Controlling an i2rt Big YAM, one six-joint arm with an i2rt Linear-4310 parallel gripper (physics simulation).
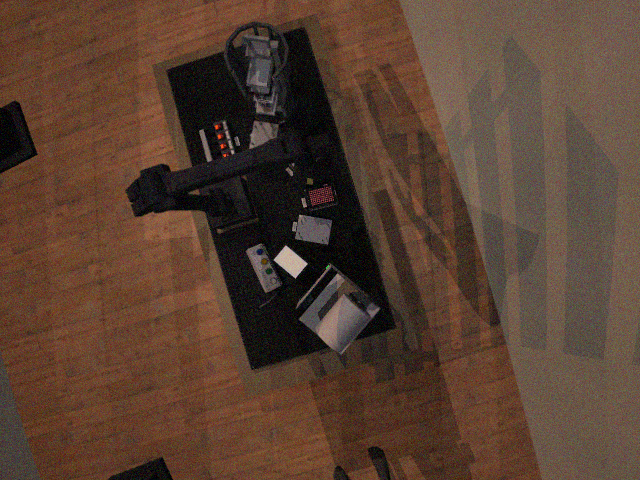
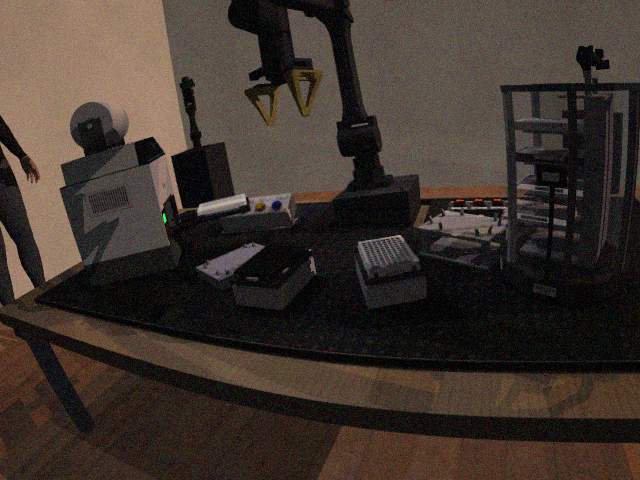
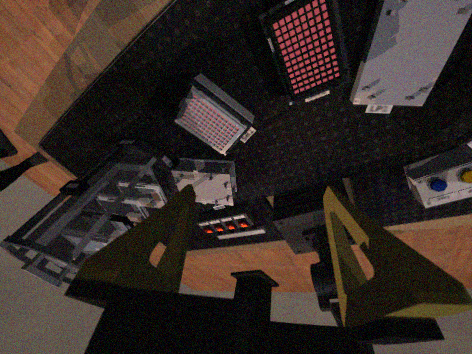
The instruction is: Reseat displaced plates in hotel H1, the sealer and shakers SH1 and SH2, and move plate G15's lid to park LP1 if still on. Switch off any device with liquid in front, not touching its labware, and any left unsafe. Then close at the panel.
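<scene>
My gripper is open and empty, high above the table. Hotel H1 holds several plates; whether they sit square is unclear. Shaker SH1 bears a pale plate that looks offset and tilted. Shaker SH2 carries a dark-framed plate with red wells. Park LP1 is a pale slab with pins. The sealer shows a green light. A white plate is beside it. The panel has coloured buttons. No liquid is discernible.
A pinned clear stand is beside the hotel. A strip of orange-lit switches lies near the arm's base. The arm spans the table. A person stands beyond the sealer.
</scene>
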